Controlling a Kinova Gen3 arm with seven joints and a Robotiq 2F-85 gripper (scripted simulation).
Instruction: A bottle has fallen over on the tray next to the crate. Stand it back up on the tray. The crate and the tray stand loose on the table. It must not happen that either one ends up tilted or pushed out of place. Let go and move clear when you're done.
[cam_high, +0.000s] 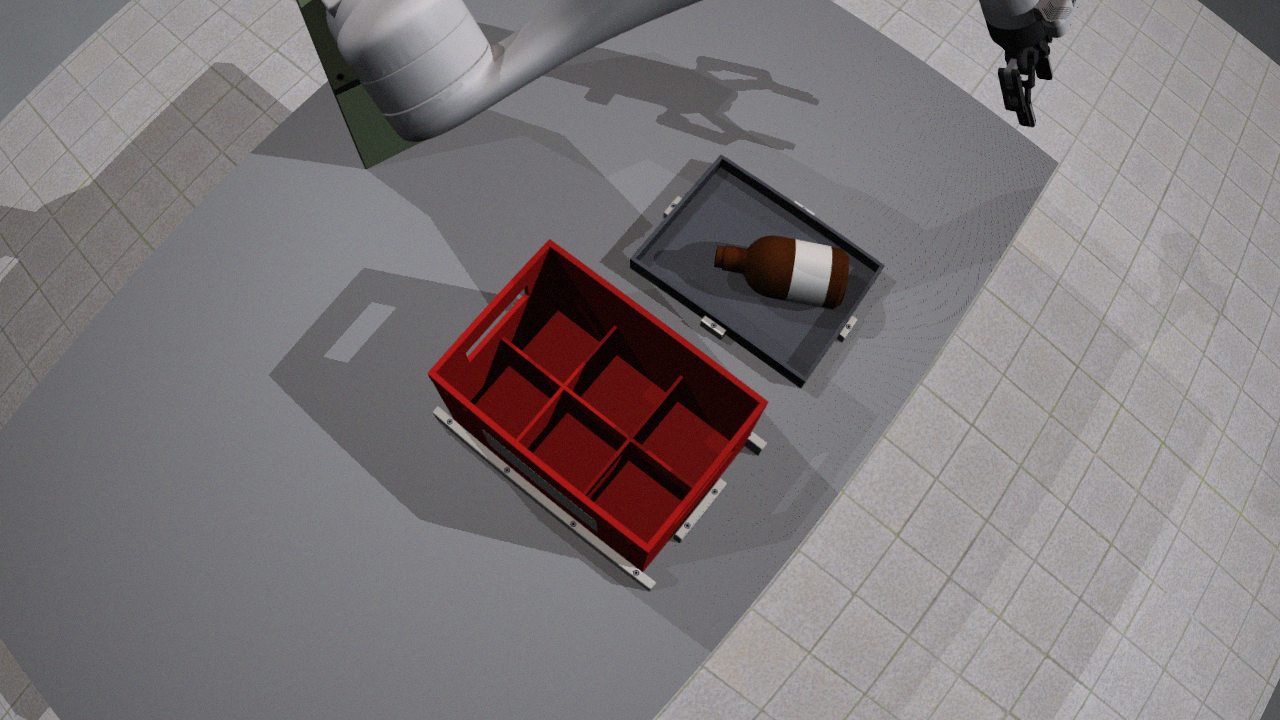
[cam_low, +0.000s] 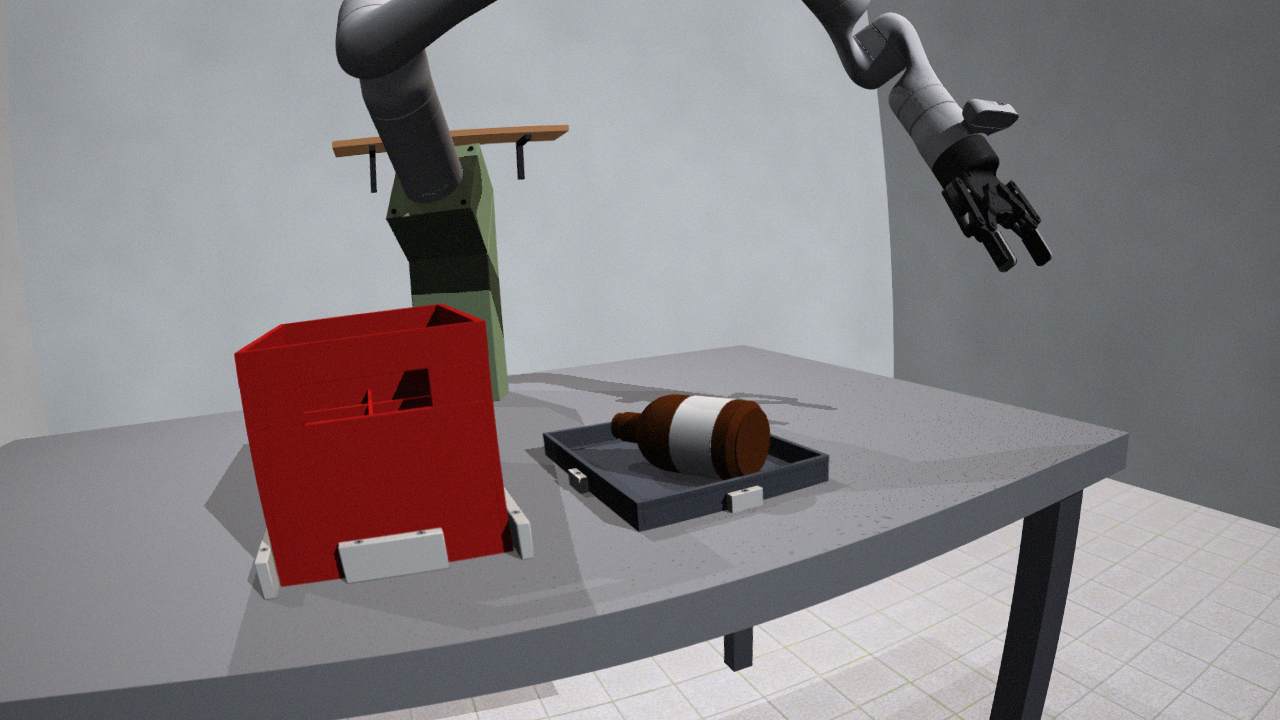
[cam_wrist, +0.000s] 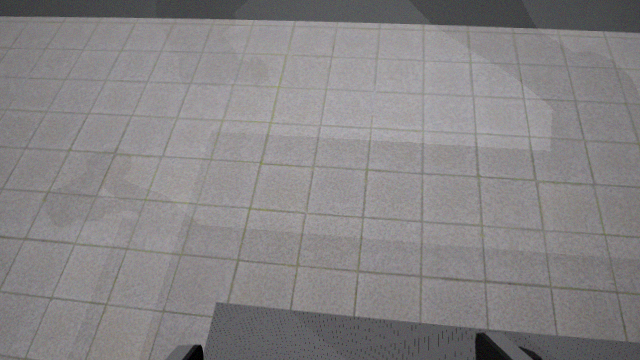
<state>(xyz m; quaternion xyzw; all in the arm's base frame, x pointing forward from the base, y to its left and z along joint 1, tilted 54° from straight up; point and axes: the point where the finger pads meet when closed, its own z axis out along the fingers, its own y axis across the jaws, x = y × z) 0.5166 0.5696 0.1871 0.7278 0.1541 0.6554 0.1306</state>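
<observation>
Now: hand 18 cm past the bottle, 34 cm to the left of it and 15 cm above it. Round my hand: red crate (25 cm behind, 61 cm to the right, 11 cm below); tray (20 cm behind, 33 cm to the right, 18 cm below).
</observation>
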